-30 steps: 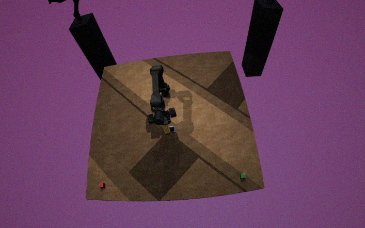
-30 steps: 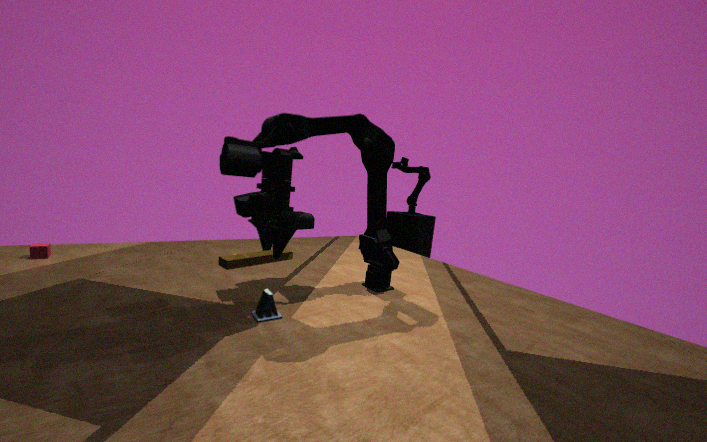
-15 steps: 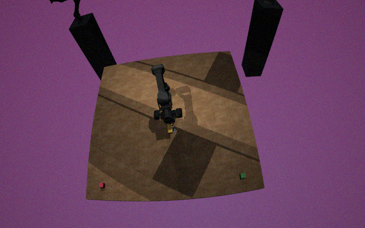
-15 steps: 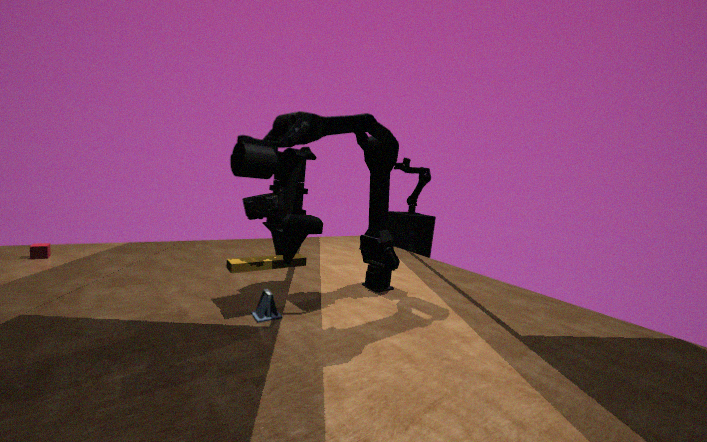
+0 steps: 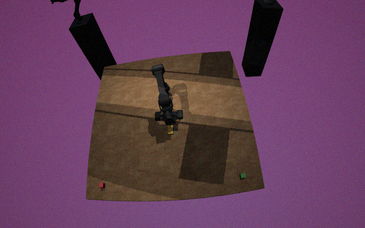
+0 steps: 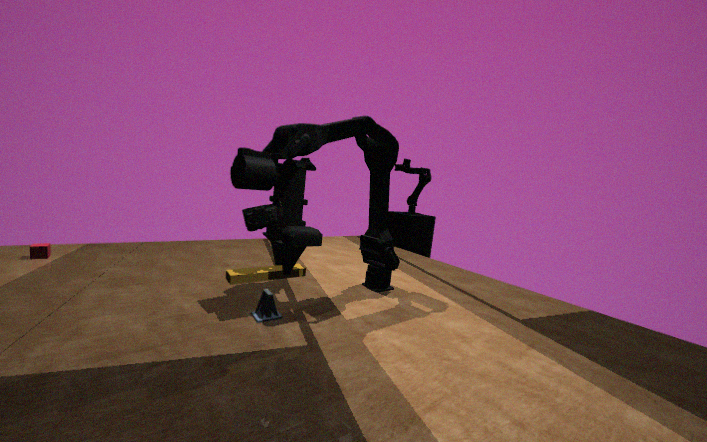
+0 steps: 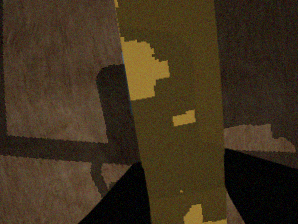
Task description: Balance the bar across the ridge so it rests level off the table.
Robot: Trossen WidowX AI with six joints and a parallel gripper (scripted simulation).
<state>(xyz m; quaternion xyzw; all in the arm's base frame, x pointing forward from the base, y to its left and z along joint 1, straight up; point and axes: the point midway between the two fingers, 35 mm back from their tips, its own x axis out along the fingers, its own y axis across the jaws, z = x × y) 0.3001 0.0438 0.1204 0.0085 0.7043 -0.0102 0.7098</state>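
My gripper tip is 3 cm short of the dark blue ridge and 6 cm above it. Also, from my gripper tip: yellow bar 3 cm ahead; then green cube 44 cm ahead, 46 cm to the left, 7 cm below; then red cube 44 cm ahead, 54 cm to the right, 7 cm below.
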